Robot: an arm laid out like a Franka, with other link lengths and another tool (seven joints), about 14 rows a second.
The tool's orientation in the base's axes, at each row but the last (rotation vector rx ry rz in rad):
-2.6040 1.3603 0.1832
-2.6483 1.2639 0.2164
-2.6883 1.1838 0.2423
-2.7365 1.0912 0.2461
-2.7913 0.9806 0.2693
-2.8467 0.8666 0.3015
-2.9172 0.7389 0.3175
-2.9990 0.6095 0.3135
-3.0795 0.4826 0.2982
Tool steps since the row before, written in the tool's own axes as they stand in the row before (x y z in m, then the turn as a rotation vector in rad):
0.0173 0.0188 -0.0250 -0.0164 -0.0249 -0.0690
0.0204 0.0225 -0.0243 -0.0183 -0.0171 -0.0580
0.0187 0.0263 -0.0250 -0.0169 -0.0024 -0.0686
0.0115 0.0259 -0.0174 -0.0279 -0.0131 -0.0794
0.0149 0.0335 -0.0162 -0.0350 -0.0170 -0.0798
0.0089 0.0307 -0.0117 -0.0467 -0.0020 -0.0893
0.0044 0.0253 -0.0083 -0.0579 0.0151 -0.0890
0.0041 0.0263 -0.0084 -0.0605 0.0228 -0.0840
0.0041 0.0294 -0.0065 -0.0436 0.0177 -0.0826
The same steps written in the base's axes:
-0.0051 -0.0301 0.0187 0.0124 0.0110 0.0733
-0.0037 -0.0350 0.0166 0.0046 0.0103 0.0622
-0.0053 -0.0367 0.0171 -0.0046 -0.0030 0.0705
-0.0082 -0.0301 0.0115 -0.0042 0.0094 0.0845
-0.0079 -0.0383 0.0090 -0.0071 0.0166 0.0869
-0.0083 -0.0323 0.0066 -0.0237 0.0086 0.0976
-0.0070 -0.0255 0.0055 -0.0416 -0.0012 0.0989
-0.0051 -0.0266 0.0067 -0.0479 -0.0067 0.0943
-0.0039 -0.0295 0.0062 -0.0308 -0.0069 0.0897

